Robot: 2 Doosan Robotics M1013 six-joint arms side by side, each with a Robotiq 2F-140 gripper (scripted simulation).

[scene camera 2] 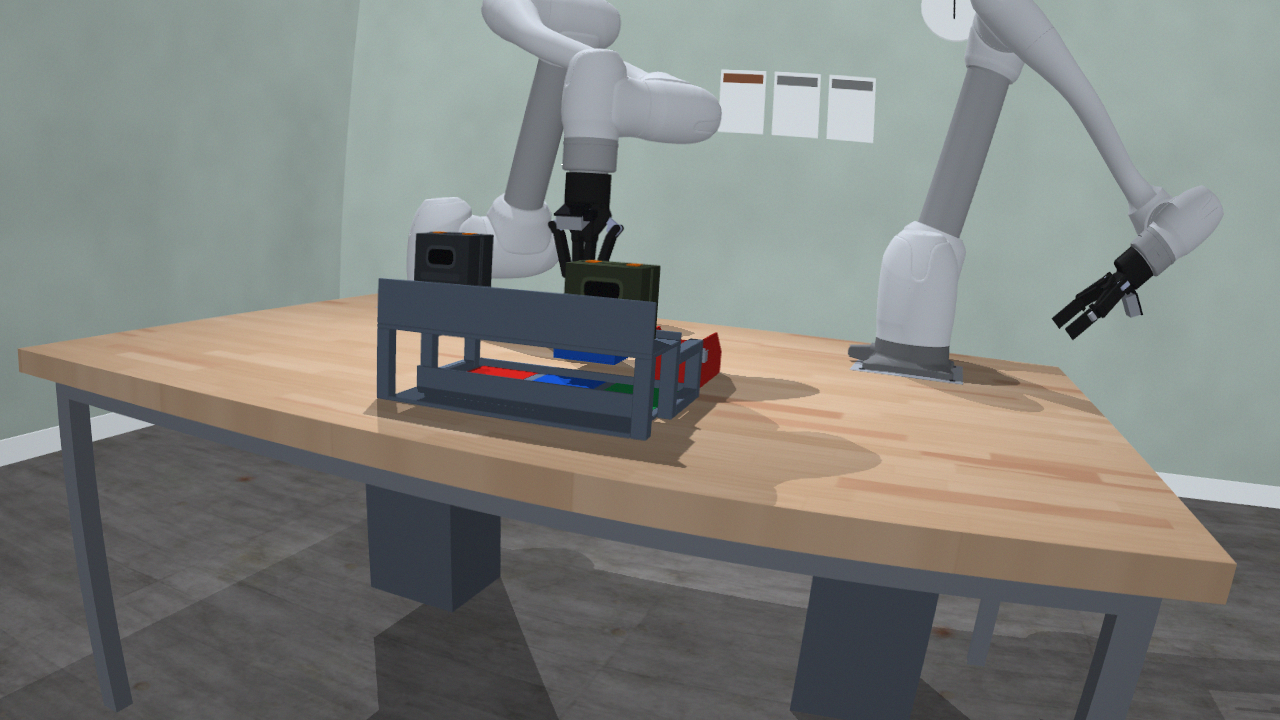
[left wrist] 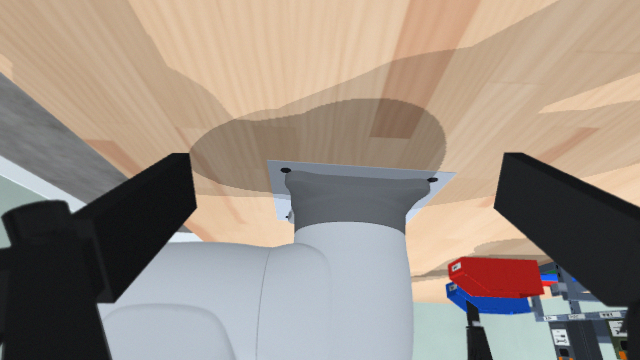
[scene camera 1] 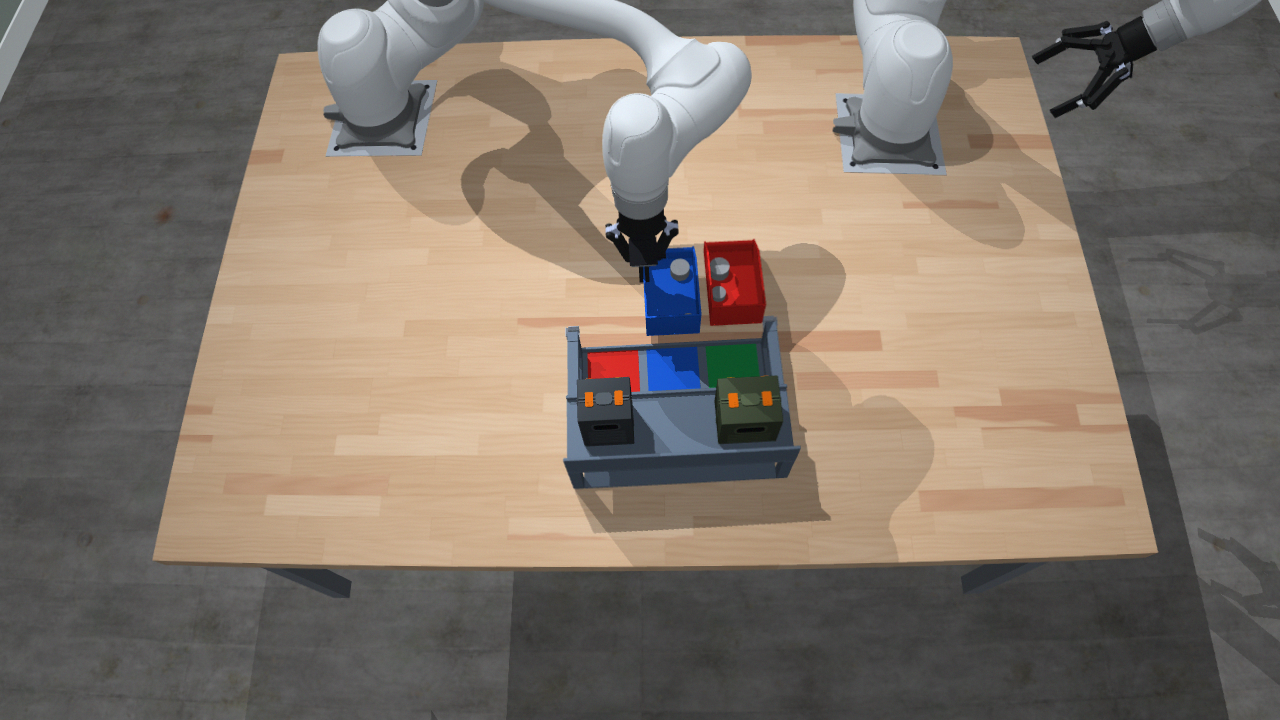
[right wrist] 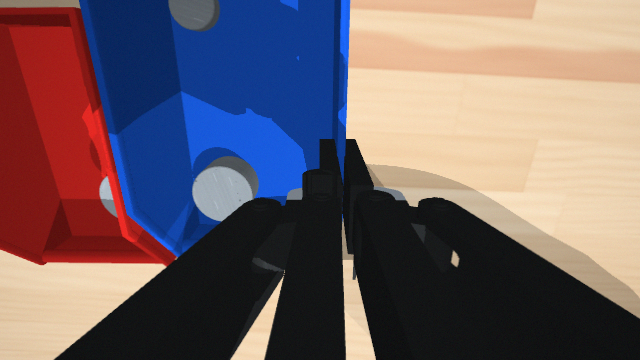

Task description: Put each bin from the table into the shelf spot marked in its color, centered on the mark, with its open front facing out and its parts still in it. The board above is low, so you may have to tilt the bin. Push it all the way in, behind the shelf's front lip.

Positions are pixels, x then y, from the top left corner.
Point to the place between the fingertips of my right gripper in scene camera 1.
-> At 644,276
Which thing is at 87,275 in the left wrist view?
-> My left gripper.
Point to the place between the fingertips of my left gripper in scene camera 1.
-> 1043,86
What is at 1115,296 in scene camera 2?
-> My left gripper.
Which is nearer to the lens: the red bin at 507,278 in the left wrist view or the blue bin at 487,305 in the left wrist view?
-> The red bin.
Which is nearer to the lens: the red bin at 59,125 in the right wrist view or the blue bin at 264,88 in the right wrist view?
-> The blue bin.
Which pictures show the red bin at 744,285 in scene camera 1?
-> Scene camera 2, the left wrist view, scene camera 1 and the right wrist view: all of them.
